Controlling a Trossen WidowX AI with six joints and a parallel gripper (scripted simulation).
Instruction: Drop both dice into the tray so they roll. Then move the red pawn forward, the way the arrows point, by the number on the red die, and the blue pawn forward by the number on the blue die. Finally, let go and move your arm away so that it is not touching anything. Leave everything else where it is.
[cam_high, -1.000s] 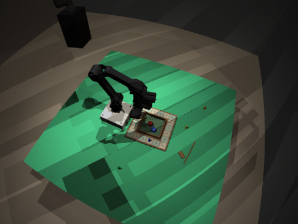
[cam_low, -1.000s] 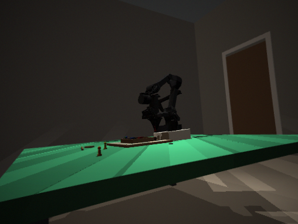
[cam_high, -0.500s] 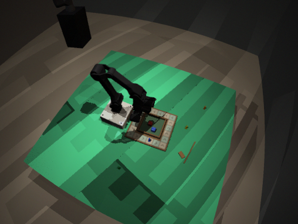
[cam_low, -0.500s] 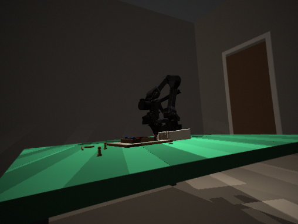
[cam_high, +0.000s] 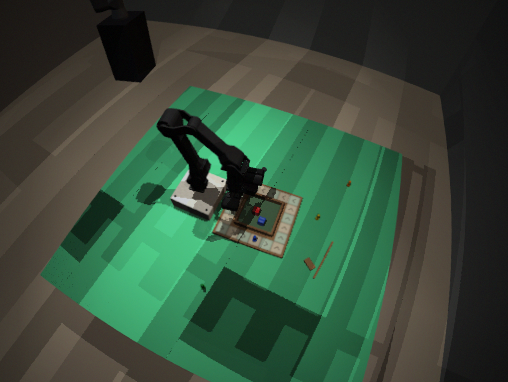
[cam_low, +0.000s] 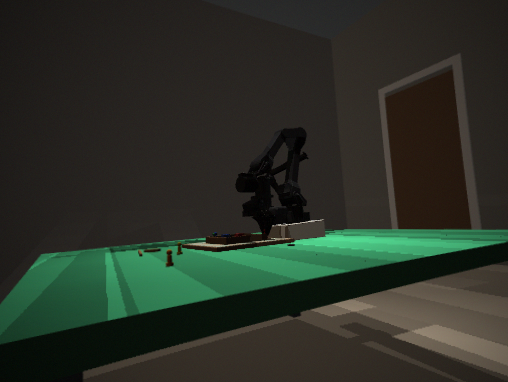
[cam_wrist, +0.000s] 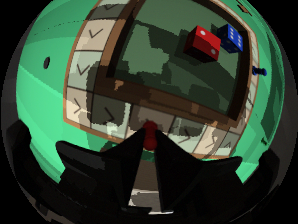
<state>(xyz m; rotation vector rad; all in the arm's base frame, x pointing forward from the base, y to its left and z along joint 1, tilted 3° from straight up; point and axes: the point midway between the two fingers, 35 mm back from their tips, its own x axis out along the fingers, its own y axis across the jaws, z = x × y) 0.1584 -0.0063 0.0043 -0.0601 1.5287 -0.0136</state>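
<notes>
The red pawn lies 10 mm above my gripper tip. The rest, counted from my gripper tip: yellow pawn 340 mm ahead, 10 mm to the left, 10 mm below; then tray 110 mm ahead, 30 mm to the right, 20 mm below; then blue pawn 150 mm to the right, 120 mm ahead, 10 mm above.
</notes>
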